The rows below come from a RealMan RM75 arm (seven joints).
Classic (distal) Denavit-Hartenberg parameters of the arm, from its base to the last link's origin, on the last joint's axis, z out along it. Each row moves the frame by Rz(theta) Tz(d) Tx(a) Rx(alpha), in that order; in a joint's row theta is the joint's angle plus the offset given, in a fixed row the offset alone. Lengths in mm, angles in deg.
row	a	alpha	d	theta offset
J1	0	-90	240.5	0
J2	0	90	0	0
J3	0	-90	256	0
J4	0	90	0	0
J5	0	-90	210	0
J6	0	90	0	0
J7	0	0	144	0
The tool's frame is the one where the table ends.
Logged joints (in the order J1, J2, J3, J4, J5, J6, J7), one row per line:
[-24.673, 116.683, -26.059, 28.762, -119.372, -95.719, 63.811]
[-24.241, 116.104, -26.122, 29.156, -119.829, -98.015, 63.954]
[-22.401, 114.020, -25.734, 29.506, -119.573, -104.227, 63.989]
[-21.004, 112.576, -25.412, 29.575, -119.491, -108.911, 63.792]
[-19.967, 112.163, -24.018, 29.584, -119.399, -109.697, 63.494]
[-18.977, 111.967, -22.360, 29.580, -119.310, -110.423, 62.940]
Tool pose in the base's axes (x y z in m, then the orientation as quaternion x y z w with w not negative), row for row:
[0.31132, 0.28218, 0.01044, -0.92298, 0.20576, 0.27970, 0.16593]
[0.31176, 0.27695, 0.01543, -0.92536, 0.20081, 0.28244, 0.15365]
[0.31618, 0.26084, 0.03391, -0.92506, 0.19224, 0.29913, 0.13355]
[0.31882, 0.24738, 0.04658, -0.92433, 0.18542, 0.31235, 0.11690]
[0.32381, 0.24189, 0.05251, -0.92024, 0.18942, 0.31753, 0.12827]
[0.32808, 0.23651, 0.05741, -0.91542, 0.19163, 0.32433, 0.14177]
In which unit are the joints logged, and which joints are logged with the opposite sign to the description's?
The joints are logged in degrees. Opposite sign: J1, J4.
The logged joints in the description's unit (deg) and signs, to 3 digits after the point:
[24.673, 116.683, -26.059, -28.762, -119.372, -95.719, 63.811]
[24.241, 116.104, -26.122, -29.156, -119.829, -98.015, 63.954]
[22.401, 114.020, -25.734, -29.506, -119.573, -104.227, 63.989]
[21.004, 112.576, -25.412, -29.575, -119.491, -108.911, 63.792]
[19.967, 112.163, -24.018, -29.584, -119.399, -109.697, 63.494]
[18.977, 111.967, -22.360, -29.580, -119.310, -110.423, 62.940]

